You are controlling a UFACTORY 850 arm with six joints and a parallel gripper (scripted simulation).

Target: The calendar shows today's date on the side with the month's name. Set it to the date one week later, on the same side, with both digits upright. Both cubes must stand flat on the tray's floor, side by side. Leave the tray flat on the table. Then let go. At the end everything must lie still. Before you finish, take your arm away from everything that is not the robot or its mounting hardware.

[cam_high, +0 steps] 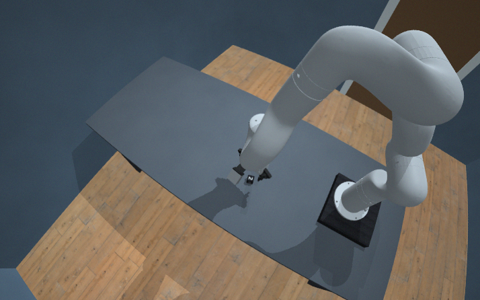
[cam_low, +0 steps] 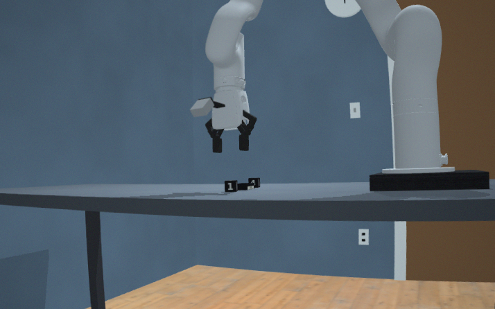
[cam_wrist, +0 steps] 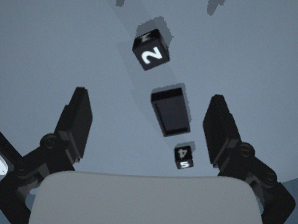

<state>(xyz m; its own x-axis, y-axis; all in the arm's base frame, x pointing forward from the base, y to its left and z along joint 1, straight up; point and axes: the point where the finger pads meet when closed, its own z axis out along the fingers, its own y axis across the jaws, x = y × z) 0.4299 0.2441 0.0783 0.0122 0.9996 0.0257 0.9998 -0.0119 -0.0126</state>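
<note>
Right now my hand is 10 cm above the calendar cube. The rest, counted from my hand: black tray (11 cm below, 10 cm to the right, 3 cm ahead).
</note>
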